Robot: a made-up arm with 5 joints.
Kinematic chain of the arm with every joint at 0, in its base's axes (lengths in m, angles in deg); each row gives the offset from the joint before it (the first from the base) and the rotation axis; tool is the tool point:
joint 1: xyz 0 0 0.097 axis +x
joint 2: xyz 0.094 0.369 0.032 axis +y
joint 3: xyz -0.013 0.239 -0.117 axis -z
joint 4: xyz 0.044 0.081 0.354 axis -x
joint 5: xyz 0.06 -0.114 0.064 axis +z
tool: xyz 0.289 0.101 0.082
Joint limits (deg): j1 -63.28..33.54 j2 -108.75..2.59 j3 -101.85..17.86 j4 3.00..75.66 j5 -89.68..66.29
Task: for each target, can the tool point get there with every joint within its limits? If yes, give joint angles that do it. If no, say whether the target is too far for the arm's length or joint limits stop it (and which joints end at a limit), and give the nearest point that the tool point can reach.
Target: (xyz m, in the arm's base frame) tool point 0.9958 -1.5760 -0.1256
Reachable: no: too far | nearest point 0.3025 -0.0113 0.5984 | short by 1.858 m
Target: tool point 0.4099 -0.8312 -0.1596
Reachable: no: joint limits stop it (at a limit: joint 1, joint 2, joint 3, joint 5) | nearest point 0.0371 -0.0151 -0.6590 | short by 1.027 m
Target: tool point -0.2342 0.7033 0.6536
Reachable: yes | joints 0.57 -71.80 0.55 57.80 -33.14
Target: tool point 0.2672 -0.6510 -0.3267
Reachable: no: joint limits stop it (at a limit: joint 1, joint 2, joint 3, joint 5) | nearest point 0.0216 -0.0237 -0.6625 | short by 0.753 m
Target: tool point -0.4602 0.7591 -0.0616
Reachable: yes | joints -45.61 -75.68 -1.96 61.05 -77.73
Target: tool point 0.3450 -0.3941 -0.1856
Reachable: no: joint limits stop it (at a limit: joint 1, joint 2, joint 3, joint 5) | nearest point 0.0833 0.0212 -0.6458 | short by 0.673 m
